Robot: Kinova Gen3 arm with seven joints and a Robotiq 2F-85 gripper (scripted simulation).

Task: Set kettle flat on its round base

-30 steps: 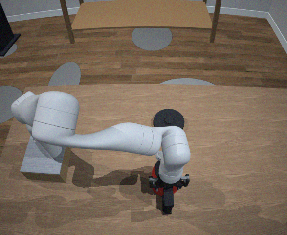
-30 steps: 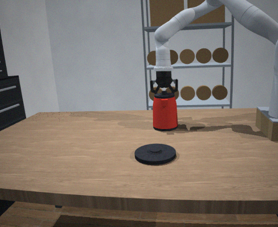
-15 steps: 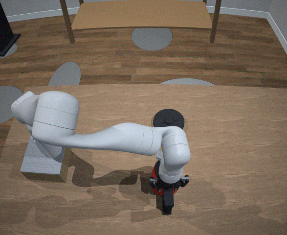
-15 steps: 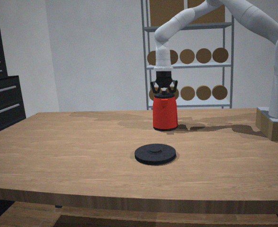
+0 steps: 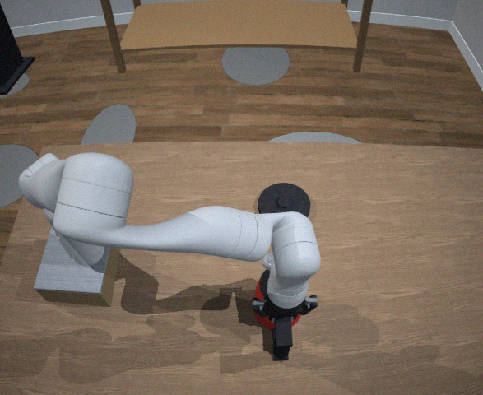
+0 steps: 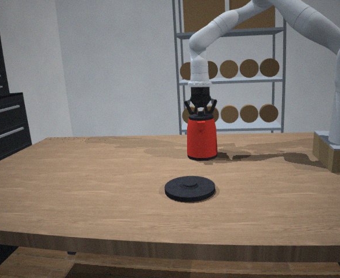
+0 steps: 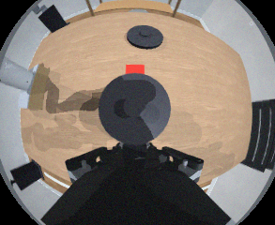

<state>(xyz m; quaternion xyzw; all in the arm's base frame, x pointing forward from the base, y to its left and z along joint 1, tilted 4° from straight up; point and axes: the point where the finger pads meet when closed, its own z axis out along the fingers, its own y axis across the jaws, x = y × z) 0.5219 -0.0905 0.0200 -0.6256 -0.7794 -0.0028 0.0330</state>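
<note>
Now: hand 10 mm past the red kettle, 30 mm to the right of it and 40 mm above it. Round my hand: round black base: 40 mm behind, 380 mm to the left, 120 mm below.
</note>
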